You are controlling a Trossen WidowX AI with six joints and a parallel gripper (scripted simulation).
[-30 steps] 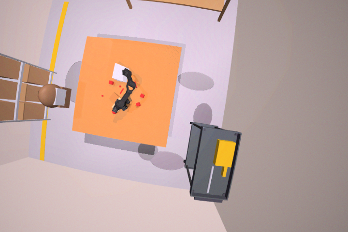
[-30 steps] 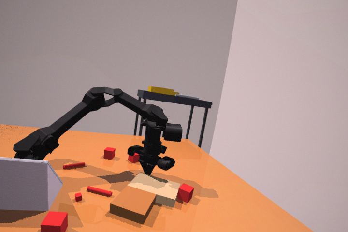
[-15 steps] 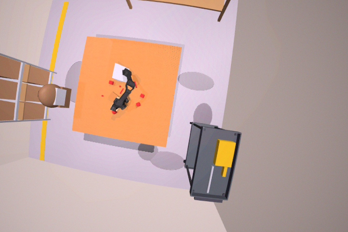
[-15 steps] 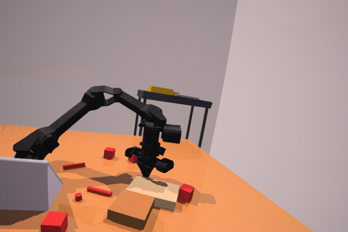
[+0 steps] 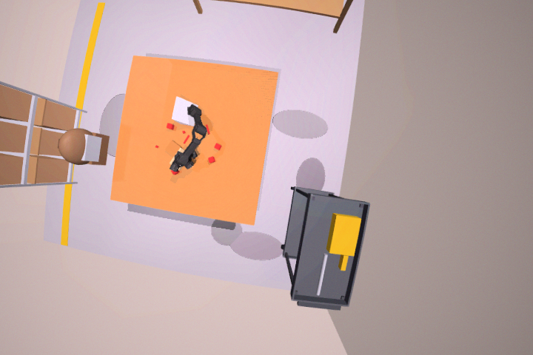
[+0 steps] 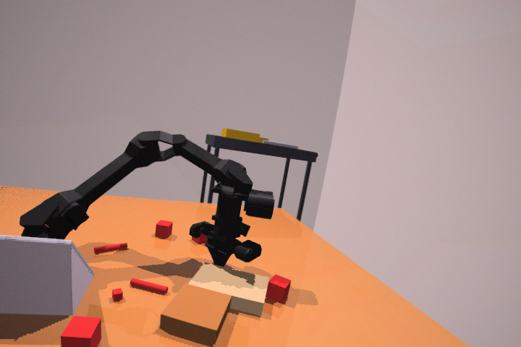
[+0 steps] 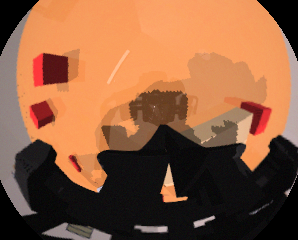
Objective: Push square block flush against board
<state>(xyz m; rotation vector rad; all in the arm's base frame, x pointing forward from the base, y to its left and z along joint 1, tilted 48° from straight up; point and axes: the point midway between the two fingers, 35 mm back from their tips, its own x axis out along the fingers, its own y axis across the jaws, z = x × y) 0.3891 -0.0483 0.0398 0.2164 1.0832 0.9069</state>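
Now: gripper tip 15 cm to the left of the brown square block, 9 cm past it and 1 cm below it. The rest, counted from my gripper tip: pale board 8 cm to the right, 1 cm above.
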